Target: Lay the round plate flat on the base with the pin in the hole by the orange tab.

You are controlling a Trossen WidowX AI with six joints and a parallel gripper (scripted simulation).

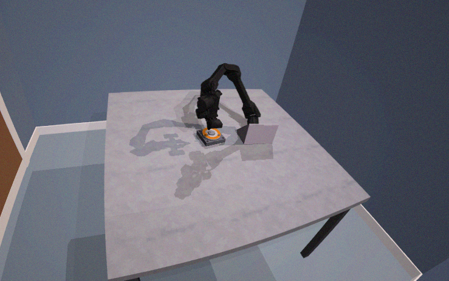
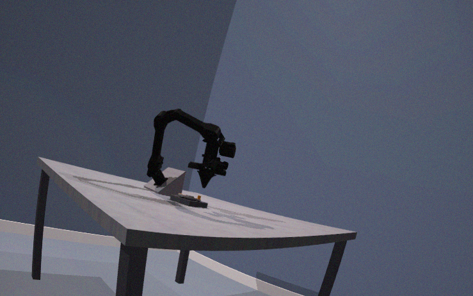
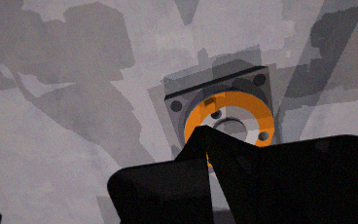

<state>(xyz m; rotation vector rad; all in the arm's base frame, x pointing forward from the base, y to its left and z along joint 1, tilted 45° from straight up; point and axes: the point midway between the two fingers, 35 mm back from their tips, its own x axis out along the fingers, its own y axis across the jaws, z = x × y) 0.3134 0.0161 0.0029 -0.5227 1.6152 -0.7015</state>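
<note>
Right now the base is 4 cm behind my gripper tip, 4 cm to the right of it and 7 cm below it.
</note>
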